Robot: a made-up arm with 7 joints. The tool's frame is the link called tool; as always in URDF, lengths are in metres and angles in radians. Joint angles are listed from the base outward. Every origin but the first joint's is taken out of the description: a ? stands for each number. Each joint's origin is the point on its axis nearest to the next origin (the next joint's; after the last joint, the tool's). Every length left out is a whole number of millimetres.
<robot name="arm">
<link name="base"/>
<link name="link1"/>
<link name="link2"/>
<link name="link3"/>
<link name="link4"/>
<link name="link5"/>
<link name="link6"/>
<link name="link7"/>
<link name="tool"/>
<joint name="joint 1" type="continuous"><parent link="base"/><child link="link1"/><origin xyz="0 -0.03 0.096" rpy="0 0 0"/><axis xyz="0 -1 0"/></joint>
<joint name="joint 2" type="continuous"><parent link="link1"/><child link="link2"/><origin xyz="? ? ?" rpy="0 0 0"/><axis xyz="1 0 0"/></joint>
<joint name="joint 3" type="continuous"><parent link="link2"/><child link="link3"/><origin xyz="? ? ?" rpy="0 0 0"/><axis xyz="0 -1 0"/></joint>
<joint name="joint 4" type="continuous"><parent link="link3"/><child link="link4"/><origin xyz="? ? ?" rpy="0 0 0"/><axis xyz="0 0 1"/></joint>
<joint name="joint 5" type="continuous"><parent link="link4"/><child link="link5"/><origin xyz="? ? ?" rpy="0 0 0"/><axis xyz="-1 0 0"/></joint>
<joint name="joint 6" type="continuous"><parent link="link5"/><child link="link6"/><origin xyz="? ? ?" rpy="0 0 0"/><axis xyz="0 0 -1"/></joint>
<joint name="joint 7" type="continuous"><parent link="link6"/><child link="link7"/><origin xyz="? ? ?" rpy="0 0 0"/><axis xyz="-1 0 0"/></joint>
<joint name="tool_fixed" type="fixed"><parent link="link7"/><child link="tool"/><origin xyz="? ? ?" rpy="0 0 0"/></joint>
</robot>
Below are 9 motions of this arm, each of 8 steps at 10 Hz.
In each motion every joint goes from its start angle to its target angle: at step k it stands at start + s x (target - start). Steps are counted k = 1, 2, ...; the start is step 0. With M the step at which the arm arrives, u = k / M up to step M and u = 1 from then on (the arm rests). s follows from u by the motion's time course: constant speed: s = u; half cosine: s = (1 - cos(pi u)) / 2; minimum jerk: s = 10 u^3 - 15 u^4 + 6 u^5.
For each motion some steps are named. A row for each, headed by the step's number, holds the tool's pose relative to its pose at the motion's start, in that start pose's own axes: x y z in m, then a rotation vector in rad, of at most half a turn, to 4 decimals.
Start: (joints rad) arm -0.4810 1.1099 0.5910 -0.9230 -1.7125 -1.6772 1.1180
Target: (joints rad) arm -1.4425 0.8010 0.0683 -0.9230 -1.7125 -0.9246 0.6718
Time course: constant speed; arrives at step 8
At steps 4, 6, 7, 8:
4: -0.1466 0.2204 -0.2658 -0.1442 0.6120 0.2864
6: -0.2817 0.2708 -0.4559 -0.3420 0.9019 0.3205
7: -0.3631 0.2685 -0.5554 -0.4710 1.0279 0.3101
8: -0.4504 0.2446 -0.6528 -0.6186 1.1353 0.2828

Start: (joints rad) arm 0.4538 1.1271 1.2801 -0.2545 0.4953 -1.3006 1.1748
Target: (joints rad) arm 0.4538 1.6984 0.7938 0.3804 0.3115 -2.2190 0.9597
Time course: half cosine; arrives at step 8
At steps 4, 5, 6, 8:
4: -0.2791 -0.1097 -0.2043 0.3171 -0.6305 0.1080
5: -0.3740 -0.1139 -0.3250 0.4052 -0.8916 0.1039
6: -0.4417 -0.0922 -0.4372 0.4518 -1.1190 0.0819
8: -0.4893 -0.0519 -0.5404 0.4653 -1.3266 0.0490

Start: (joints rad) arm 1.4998 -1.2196 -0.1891 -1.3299 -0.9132 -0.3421 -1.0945
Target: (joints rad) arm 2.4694 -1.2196 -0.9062 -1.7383 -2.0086 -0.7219 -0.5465
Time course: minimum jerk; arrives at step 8
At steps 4, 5, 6, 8:
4: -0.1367 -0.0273 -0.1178 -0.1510 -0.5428 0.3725
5: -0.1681 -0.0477 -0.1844 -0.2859 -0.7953 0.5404
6: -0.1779 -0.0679 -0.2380 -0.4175 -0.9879 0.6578
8: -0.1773 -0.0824 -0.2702 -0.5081 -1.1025 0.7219

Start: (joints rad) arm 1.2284 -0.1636 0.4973 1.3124 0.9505 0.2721 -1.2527
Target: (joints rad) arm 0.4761 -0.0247 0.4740 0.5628 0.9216 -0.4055 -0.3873
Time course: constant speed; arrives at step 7
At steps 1, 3, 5, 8:
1: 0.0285 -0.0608 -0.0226 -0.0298 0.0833 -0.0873
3: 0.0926 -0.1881 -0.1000 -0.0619 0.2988 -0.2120
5: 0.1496 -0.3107 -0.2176 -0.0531 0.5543 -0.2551
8: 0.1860 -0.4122 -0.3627 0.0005 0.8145 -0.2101

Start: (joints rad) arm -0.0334 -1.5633 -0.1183 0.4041 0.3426 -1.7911 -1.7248
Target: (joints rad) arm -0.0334 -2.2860 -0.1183 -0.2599 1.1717 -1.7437 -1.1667
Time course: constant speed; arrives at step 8
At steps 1, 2, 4, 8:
1: 0.0026 0.0008 0.0117 0.0348 -0.0996 -0.1582
2: 0.0129 0.0037 0.0217 0.0718 -0.1843 -0.3254
4: 0.0568 0.0076 0.0434 0.1574 -0.3074 -0.6788
8: 0.2038 -0.0495 0.1099 0.4123 -0.3755 -1.3976

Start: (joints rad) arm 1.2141 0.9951 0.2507 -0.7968 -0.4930 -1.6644 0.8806
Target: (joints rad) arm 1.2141 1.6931 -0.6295 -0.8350 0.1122 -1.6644 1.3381
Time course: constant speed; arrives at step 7
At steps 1, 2, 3, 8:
1: 0.0247 -0.0726 -0.0181 0.0760 0.1297 0.0202
2: 0.0365 -0.1454 -0.0421 0.1661 0.2372 0.0587
3: 0.0355 -0.2168 -0.0706 0.2678 0.3191 0.1138
8: -0.0839 -0.4723 -0.2130 0.7276 0.3366 0.4399

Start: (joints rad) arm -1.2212 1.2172 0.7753 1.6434 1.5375 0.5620 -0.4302
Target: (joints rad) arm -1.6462 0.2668 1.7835 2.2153 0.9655 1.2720 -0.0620
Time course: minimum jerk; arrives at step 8
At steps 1, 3, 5, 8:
1: 0.0055 0.0086 -0.0011 -0.0008 -0.0107 0.0109
3: 0.0729 0.1533 -0.0212 0.0408 -0.1696 0.1867
5: 0.0866 0.4013 -0.0335 0.2829 -0.3480 0.4656
8: 0.0324 0.5204 -0.0072 0.4690 -0.4013 0.6124

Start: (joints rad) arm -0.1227 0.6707 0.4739 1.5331 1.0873 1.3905 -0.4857
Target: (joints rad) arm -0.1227 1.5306 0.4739 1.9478 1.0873 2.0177 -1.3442
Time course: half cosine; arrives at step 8
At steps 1, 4, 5, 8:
1: -0.0038 -0.0348 0.0120 0.0469 -0.0250 -0.0424
4: -0.1883 -0.4125 0.0674 0.6005 -0.4455 -0.4816
5: -0.3103 -0.5181 0.0366 0.8121 -0.6803 -0.6150
8: -0.5000 -0.6077 -0.0686 1.1129 -1.1290 -0.7554

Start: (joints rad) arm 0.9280 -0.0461 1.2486 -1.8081 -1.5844 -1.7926 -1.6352
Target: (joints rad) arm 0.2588 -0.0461 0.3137 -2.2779 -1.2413 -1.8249 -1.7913
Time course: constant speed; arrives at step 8
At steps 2, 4, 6, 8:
2: -0.0755 -0.1388 -0.0429 0.0306 0.0741 -0.4933
4: -0.1914 -0.2510 -0.0923 0.0537 0.1681 -0.9801
6: -0.3366 -0.3243 -0.1441 0.0656 0.2866 -1.4567
8: -0.4964 -0.3521 -0.1944 0.0626 0.4377 -1.9178

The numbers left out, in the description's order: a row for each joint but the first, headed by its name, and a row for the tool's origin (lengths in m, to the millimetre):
joint 2: -0.094 0 0.11
joint 3: 0 0.195 0.288
joint 4: 0.087 0 0.27
joint 5: -0.043 -0.055 0
joint 6: 0 -0.036 -0.128
joint 7: 0.009 -0.003 0
tool: 0 0.103 0.378

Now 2 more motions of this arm.
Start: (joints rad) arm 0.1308 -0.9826 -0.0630 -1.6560 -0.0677 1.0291 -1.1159
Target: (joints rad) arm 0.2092 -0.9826 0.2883 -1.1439 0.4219 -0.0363 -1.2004
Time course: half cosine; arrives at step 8
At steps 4, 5, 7, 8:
4: 0.2702 0.0310 -0.0592 0.0212 0.6638 0.3608
5: 0.3472 0.0563 -0.1128 0.0384 0.9083 0.5092
7: 0.4163 0.1046 -0.2000 0.0579 1.2355 0.7353
8: 0.4220 0.1123 -0.2122 0.0594 1.2792 0.7688

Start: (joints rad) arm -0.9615 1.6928 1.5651 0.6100 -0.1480 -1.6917 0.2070
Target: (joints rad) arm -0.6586 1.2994 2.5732 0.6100 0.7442 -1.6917 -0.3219
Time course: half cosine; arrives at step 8
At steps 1, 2, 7, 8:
1: 0.0170 0.0060 0.0049 -0.0089 0.0447 0.0288
2: 0.0667 0.0286 0.0154 -0.0411 0.1750 0.0970
7: 0.3728 0.2906 -0.1141 -0.5332 1.0436 -0.1440
8: 0.3818 0.2984 -0.1260 -0.5616 1.0669 -0.1881

